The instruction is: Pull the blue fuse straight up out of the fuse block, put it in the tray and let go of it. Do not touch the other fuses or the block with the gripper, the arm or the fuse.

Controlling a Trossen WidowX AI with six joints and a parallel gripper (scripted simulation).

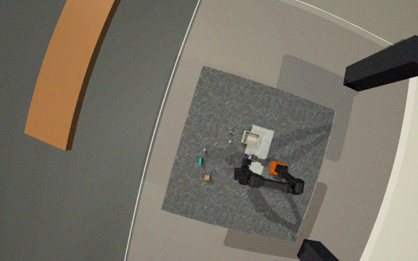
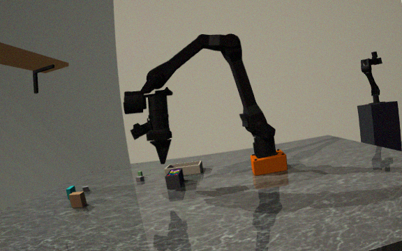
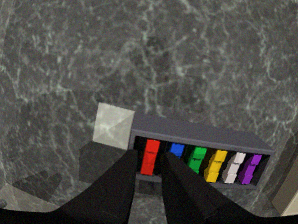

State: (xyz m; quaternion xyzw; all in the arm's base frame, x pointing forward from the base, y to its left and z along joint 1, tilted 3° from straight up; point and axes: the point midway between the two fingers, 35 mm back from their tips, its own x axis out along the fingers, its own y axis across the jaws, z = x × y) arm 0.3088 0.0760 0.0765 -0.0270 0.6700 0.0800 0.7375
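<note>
Now: the red fuse 50 mm below my gripper tip, 20 mm behind it and 10 mm to the right of it. Also, from my gripper tip: blue fuse 50 mm below, 20 mm to the right, 20 mm behind; then beige tray 250 mm to the right, 70 mm below, 20 mm behind; then green fuse 50 mm below, 40 mm to the right, 20 mm behind.
</note>
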